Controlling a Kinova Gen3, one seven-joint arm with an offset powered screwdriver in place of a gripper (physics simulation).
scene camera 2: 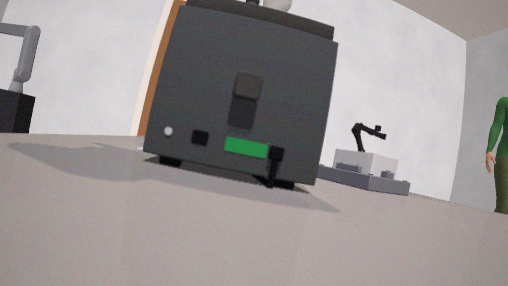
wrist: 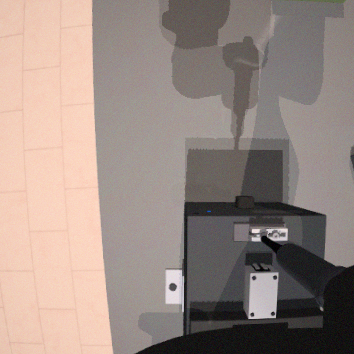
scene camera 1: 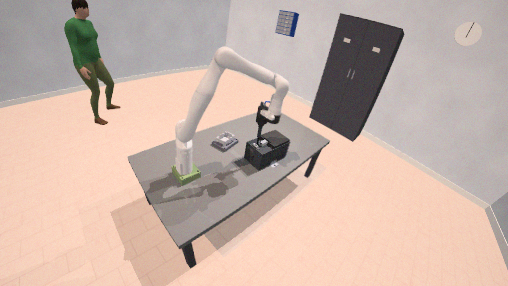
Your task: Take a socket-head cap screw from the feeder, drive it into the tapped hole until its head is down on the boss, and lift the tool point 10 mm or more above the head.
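The black box-shaped feeder (scene camera 1: 268, 154) (scene camera 2: 200, 65) (wrist: 215, 255) stands on the table. A small silver pick-up block (wrist: 282, 234) shows on its top in the wrist view. My gripper, a black screwdriver (scene camera 1: 259, 142) (wrist: 263, 238), points down with its thin tip at this block; whether it touches is too small to tell. Whether a screw sits on the tip cannot be seen. In scene camera 2 the tip is hidden. A grey fixture with a pale housing (scene camera 1: 225, 140) (scene camera 2: 352, 161) lies apart from the feeder. Its tapped hole and boss cannot be made out.
A silver plate with four dark screws (wrist: 261, 295) is on the feeder's top. A small white plate with a dark spot (wrist: 173, 295) lies beside the feeder. The arm's green base (scene camera 1: 186, 176) is on the table (scene camera 1: 210, 220). A person (scene camera 1: 84, 40) stands on the floor beyond the table.
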